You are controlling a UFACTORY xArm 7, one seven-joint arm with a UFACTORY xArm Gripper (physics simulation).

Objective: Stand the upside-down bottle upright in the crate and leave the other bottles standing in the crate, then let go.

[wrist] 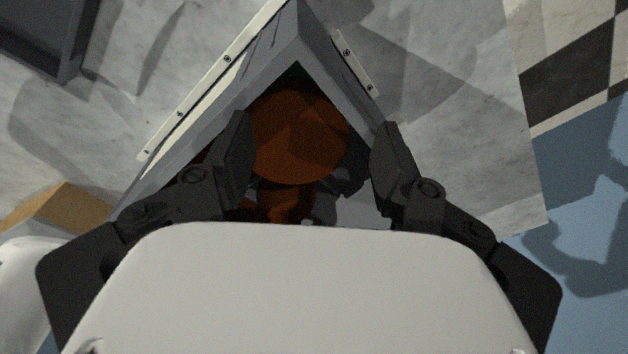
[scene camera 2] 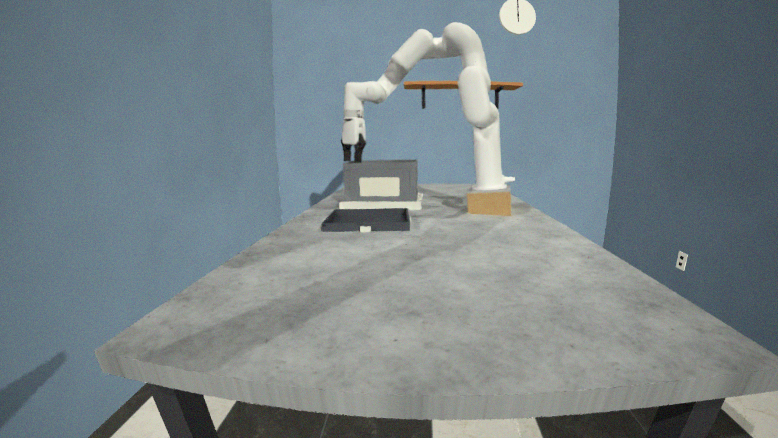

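Where they show: gripper, fingertip midpoint: (wrist: 314,138) (scene camera 2: 352,161); arm's base, origin of the base link: (scene camera 2: 489,187).
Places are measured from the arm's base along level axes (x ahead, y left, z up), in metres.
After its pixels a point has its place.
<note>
A grey crate (scene camera 2: 381,169) {x 0.397, y -0.005, z 0.066 m} (wrist: 298,49) {x 0.539, y -0.007, z 0.092 m} stands near the far left of the table in the scene view; its walls hide the bottles there. In the wrist view, a brown-orange bottle (wrist: 295,150) {x 0.495, y -0.054, z 0.080 m} is upside down in the crate, its wide round base facing up. The neck of another brown-orange bottle (wrist: 285,200) {x 0.419, y -0.121, z 0.040 m} shows just below that base in the wrist view; other bottles are dark or hidden. My gripper (scene camera 2: 352,158) {x 0.516, y -0.046, z 0.094 m} (wrist: 314,138) {x 0.516, y -0.046, z 0.094 m} is open and points down at the crate's opening, one finger on each side of the upturned base, with gaps between them and it.
A shallow dark tray (scene camera 2: 386,224) {x 0.340, y 0.295, z -0.064 m} (wrist: 75,47) {x 0.346, y 0.103, z -0.061 m} lies beside the crate, on its near side in the scene view. White strips with screws (scene camera 2: 348,205) {x 0.525, y 0.008, z -0.067 m} (wrist: 203,86) {x 0.409, y 0.002, z -0.053 m} run along the foot of the crate. The arm's base stands on a wooden block (scene camera 2: 488,203) {x 0.015, y 0.073, z -0.044 m} (wrist: 62,207) {x 0.083, y 0.036, z -0.040 m} to the right.
</note>
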